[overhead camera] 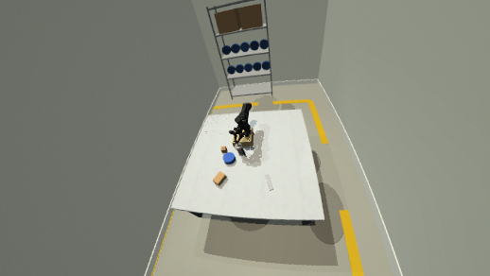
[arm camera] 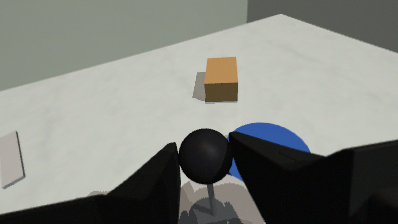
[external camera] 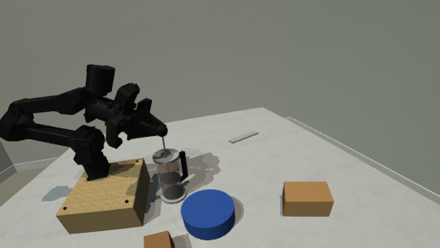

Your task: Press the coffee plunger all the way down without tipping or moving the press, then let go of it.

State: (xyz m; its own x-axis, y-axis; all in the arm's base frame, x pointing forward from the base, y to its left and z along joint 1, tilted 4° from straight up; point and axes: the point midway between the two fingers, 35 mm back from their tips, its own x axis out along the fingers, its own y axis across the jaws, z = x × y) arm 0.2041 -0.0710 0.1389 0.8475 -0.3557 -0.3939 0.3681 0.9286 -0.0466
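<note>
Now: the glass coffee press 100 mm below my gripper tip and 20 mm to the left of it. Also, from my gripper tip: thin pale bar 340 mm ahead, 250 mm to the left, 200 mm below.
</note>
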